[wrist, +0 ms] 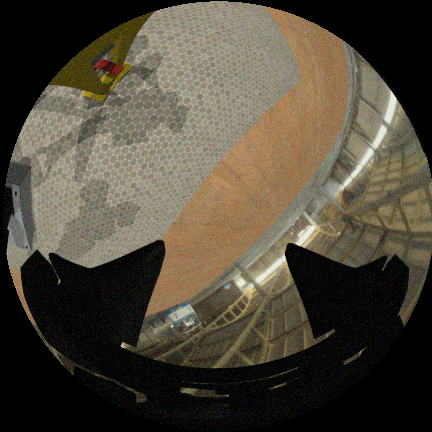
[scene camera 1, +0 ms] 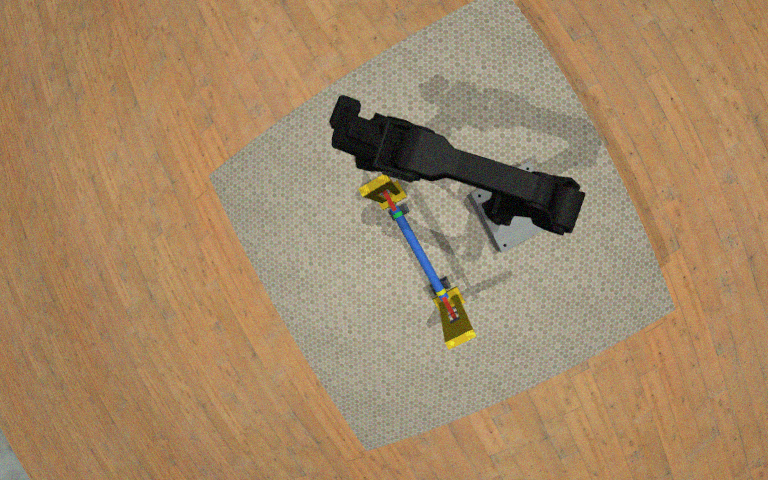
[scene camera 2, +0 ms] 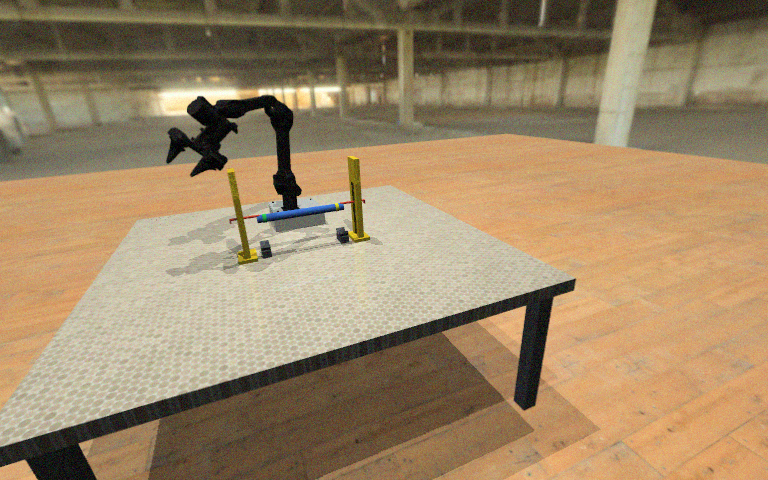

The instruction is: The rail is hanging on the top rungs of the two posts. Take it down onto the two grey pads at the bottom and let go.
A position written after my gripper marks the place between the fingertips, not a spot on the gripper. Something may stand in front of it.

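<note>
Scene camera 2 has my gripper (scene camera 2: 179, 169), which is open with nothing in it, along with a yellow post (scene camera 2: 357, 235) and another yellow post (scene camera 2: 247, 255). On the wrist view you'd get my gripper (wrist: 227, 249) as well, and scene camera 1 shows the gripper too (scene camera 1: 369, 110).
</note>
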